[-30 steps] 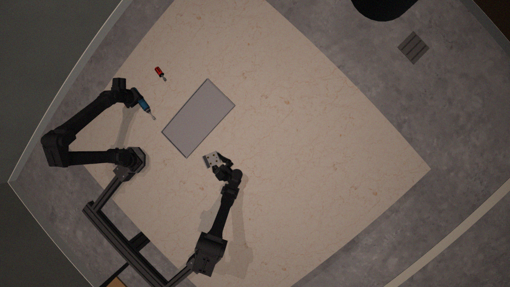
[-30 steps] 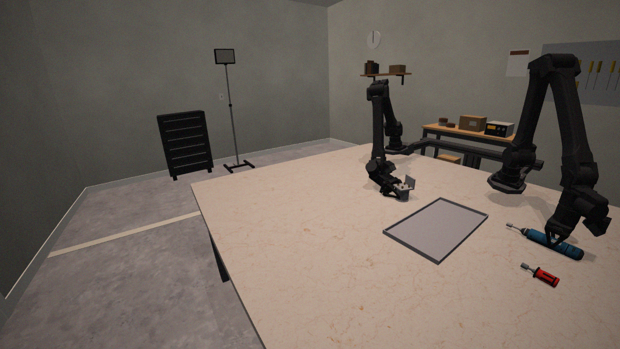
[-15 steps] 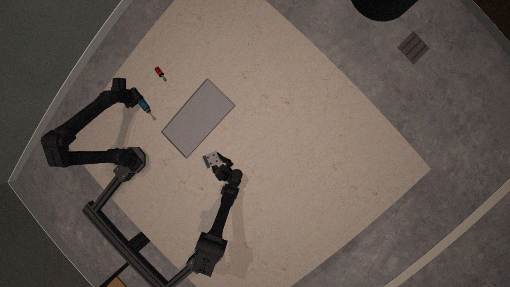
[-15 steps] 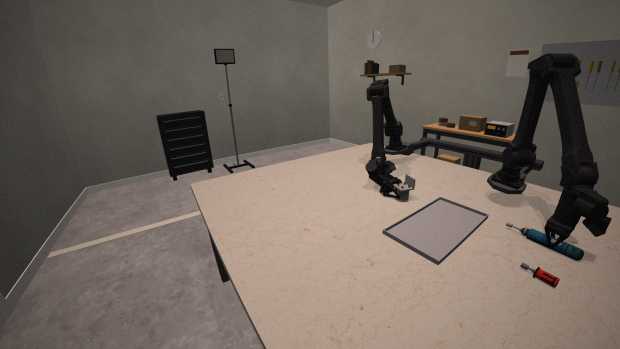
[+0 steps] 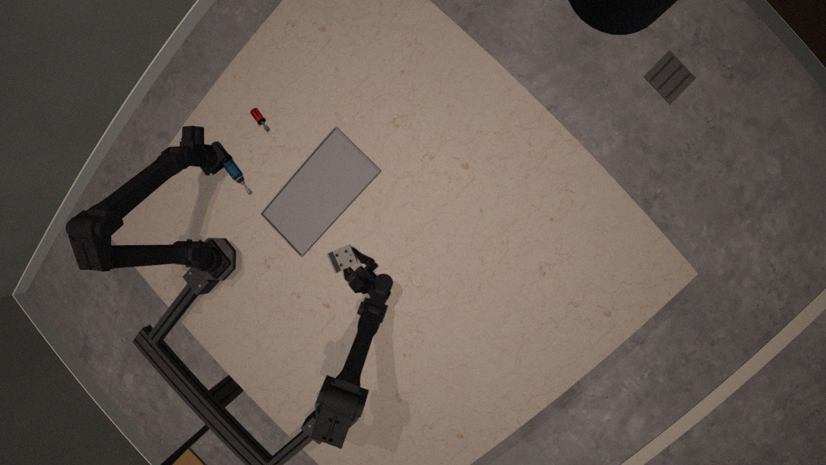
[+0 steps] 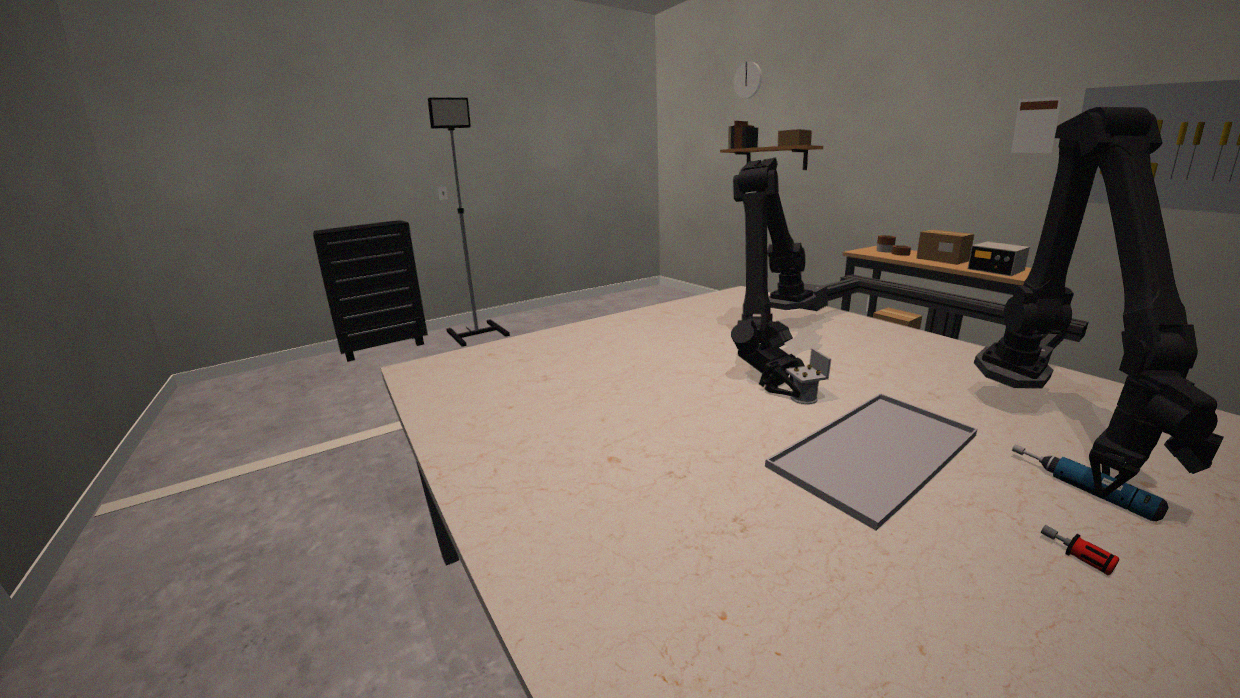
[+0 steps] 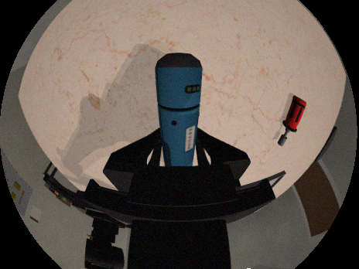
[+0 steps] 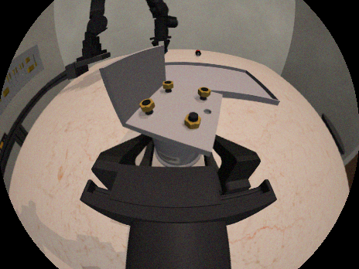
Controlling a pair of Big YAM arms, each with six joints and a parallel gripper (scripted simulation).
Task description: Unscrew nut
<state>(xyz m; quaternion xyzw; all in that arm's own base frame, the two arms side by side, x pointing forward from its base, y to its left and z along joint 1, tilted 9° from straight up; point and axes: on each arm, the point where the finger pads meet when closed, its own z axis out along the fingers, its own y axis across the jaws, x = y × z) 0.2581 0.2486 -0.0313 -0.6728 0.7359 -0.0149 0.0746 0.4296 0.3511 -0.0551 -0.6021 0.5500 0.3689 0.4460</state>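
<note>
My right gripper is now 1 cm below the joint module. Round my right hand: flat grey tray: 24 cm to the left, 5 cm ahead, 2 cm below; red-handled screwdriver: 58 cm to the left, 5 cm ahead, 1 cm below; grey bracket: 5 cm above.
</note>
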